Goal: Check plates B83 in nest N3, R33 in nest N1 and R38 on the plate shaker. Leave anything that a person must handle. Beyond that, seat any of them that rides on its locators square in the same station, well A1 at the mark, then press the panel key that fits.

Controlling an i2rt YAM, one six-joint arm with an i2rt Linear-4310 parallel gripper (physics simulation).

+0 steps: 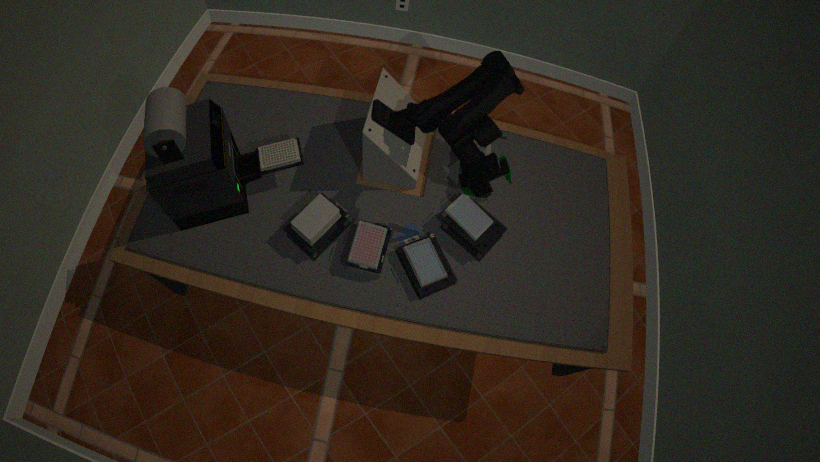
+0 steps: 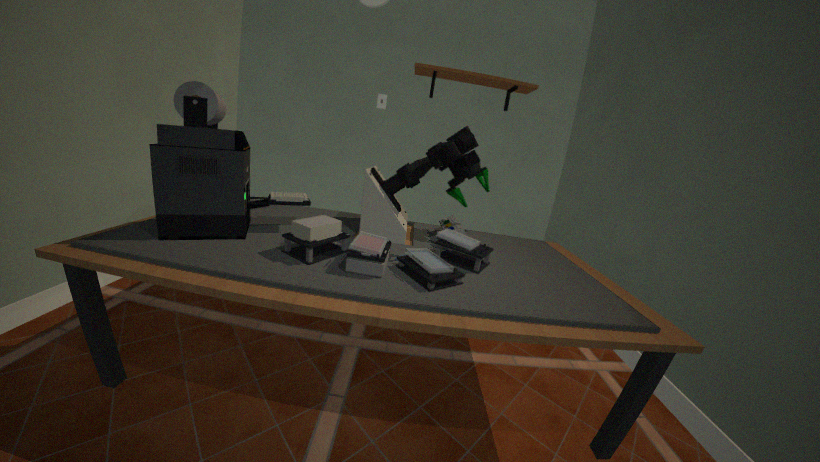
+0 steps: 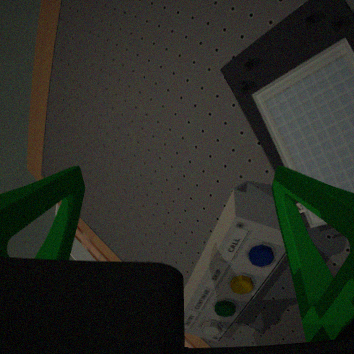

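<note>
My gripper (image 1: 488, 181) (image 2: 476, 198) (image 3: 177, 176) is open and empty, above the table near the key panel (image 2: 447, 223) (image 3: 256, 204). The panel has a blue key (image 3: 261, 255) at CALL, a yellow key (image 3: 242, 284), a green key (image 3: 225, 307) and a whitish key (image 3: 212, 328). A pale blue plate (image 1: 469, 216) (image 2: 457, 239) (image 3: 315, 120) sits on the rightmost dark nest. Another pale blue plate (image 1: 425, 262) (image 2: 429, 260) sits on the nest beside it. A pink plate (image 1: 368, 245) (image 2: 370, 243) sits on a light box. A thick cream plate (image 1: 315, 219) (image 2: 317, 227) sits on the leftmost nest. Plate codes are unreadable.
A dark machine (image 1: 189, 166) (image 2: 200, 189) with a roll on top stands at the left. Its arm carries a cream plate (image 1: 279, 153) (image 2: 289, 198). The arm's slanted white mount (image 1: 381, 166) (image 2: 381, 215) stands behind the stations. A wooden shelf (image 2: 476, 78) is on the wall.
</note>
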